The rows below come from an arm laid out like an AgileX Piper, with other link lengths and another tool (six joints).
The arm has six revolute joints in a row. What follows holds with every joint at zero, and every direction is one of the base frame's. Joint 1 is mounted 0.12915 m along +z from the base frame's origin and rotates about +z. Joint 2 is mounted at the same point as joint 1 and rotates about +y. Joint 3 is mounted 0.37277 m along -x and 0.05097 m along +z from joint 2 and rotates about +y. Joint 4 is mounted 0.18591 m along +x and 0.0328 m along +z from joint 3 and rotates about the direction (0.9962, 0, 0.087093). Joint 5 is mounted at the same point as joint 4 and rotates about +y. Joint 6 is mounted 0.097 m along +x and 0.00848 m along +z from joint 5 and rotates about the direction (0.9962, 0, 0.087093). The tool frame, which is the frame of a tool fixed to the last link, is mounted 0.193 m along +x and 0.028 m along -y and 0.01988 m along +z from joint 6; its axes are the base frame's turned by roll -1.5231, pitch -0.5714 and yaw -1.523 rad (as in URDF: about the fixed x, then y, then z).
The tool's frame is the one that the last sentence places.
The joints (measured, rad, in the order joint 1, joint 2, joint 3, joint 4, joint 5, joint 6), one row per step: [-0.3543 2.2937 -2.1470 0.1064 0.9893 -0.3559]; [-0.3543 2.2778 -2.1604 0.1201 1.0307 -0.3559]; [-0.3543 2.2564 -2.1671 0.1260 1.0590 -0.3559]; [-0.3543 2.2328 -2.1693 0.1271 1.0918 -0.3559]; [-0.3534 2.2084 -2.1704 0.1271 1.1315 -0.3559]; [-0.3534 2.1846 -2.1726 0.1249 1.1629 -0.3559]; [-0.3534 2.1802 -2.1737 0.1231 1.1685 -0.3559]
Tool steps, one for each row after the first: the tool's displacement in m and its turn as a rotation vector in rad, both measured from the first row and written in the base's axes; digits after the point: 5 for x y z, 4 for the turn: [-0.00527 0.00630 0.00822 0.0171 0.0063 0.0041]; [-0.01003 0.01020 0.01950 0.0227 0.0042 0.0075]; [-0.01751 0.01392 0.02976 0.0260 0.0102 0.0116]; [-0.02704 0.01877 0.03895 0.0307 0.0233 0.0173]; [-0.03508 0.02167 0.04920 0.0302 0.0291 0.0211]; [-0.03653 0.02180 0.05133 0.0285 0.0298 0.0216]
